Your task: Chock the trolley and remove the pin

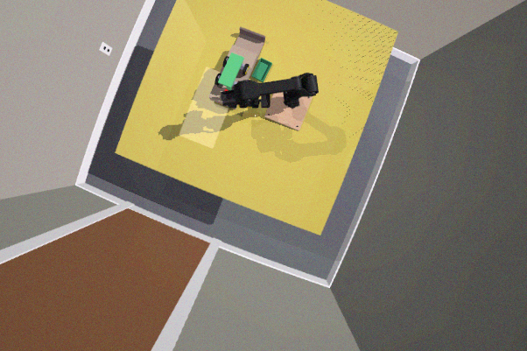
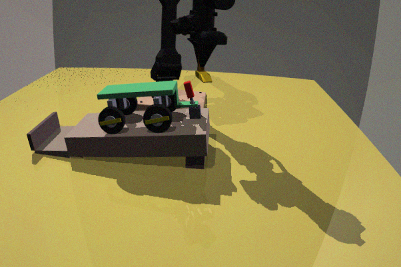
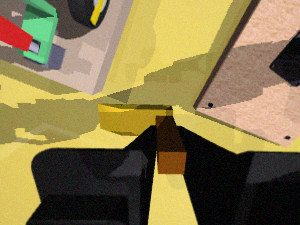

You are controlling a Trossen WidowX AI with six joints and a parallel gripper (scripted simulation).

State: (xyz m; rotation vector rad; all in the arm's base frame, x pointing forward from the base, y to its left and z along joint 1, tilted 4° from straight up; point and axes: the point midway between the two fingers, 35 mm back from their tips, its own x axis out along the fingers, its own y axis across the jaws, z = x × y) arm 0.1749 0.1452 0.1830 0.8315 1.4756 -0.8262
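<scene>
Now: the green-decked trolley 17 cm ahead of my gripper tip, 10 cm to the right of it and 6 cm below it. From my gripper tip the other things lie so: red-headed stop pin (14 cm ahead, 4 cm below, 1 cm to the left); then support leg (15 cm below, 15 cm ahead, 3 cm to the left); then yellow chock (2 cm ahead, 1 cm to the left, 1 cm below).
</scene>
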